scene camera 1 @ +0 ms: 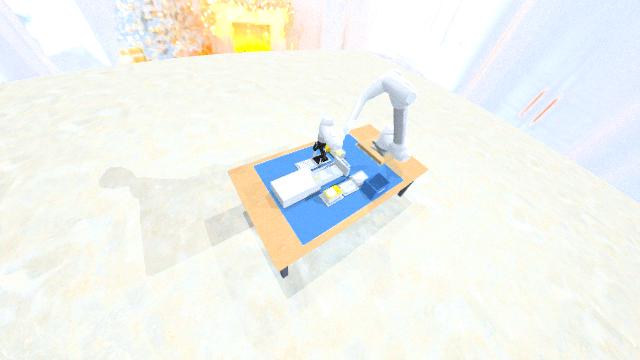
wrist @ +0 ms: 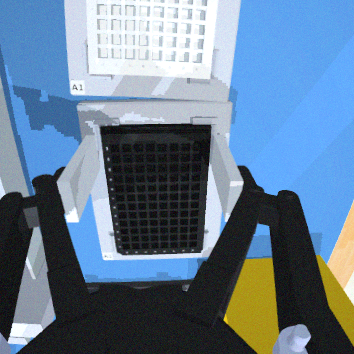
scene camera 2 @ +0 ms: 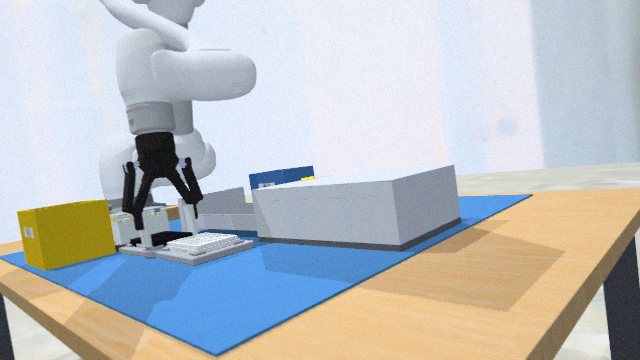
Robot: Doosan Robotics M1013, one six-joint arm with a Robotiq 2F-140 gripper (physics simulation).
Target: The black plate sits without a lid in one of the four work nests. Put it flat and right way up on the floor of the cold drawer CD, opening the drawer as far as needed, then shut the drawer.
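Places are measured from the arm's base along level axes (x ahead, y left, z up), in millimetres.
Pixels of known places: gripper, fingertip midpoint: (scene camera 1: 317,160) (wrist: 154,151); arm's base, origin of the base link: (scene camera 1: 381,148).
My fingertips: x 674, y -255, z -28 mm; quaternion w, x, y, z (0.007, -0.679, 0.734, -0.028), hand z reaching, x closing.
Observation:
For each thing: its middle in the pictures, then the offset to it from my fingertips. "*": a spot on its surface instead.
- black plate, body centre: (wrist: 157,196) (scene camera 2: 161,239) (scene camera 1: 320,158) dy +2, dx -41, dz +4 mm
- grey nest, surface spot: (wrist: 155,107) * dy -4, dx +35, dz -3 mm
- white plate, body centre: (scene camera 2: 201,242) (scene camera 1: 305,164) dy -11, dx +124, dz +4 mm
- yellow box, body centre: (wrist: 268,346) (scene camera 2: 65,231) dy -107, dx -240, dz +45 mm
- yellow-topped stack, body centre: (scene camera 1: 332,193) dy +366, dx +168, dz +29 mm
- white item, body centre: (scene camera 1: 360,177) dy +372, dx -181, dz +1 mm
- blue bin, body centre: (scene camera 2: 283,187) (scene camera 1: 375,185) dy +528, dx -174, dz +45 mm
The black plate (scene camera 1: 319,160) (scene camera 2: 165,238) (wrist: 157,200) lies flat and lidless, well side up, in a grey nest (wrist: 155,107). My gripper (scene camera 1: 321,156) (scene camera 2: 170,233) (wrist: 154,151) points straight down over it and is shut on its two long sides; the pads meet the plate's edges near its A1-far end in the wrist view. The plate sits at nest height. The white cabinet (scene camera 1: 295,188) (scene camera 2: 325,215) stands beside the nests with its drawer (scene camera 1: 327,174) pulled out; the drawer's upright front panel (scene camera 1: 342,165) (scene camera 2: 220,201) faces the robot's base. No CD label is readable.
A white plate (scene camera 2: 205,242) (wrist: 150,37) sits in the adjoining nest. A yellow box (scene camera 2: 75,235) (wrist: 257,295) stands close by. Across the drawer are a yellow-topped stack (scene camera 1: 332,192), a white item (scene camera 1: 359,177) and a blue bin (scene camera 1: 377,184) (scene camera 2: 282,177).

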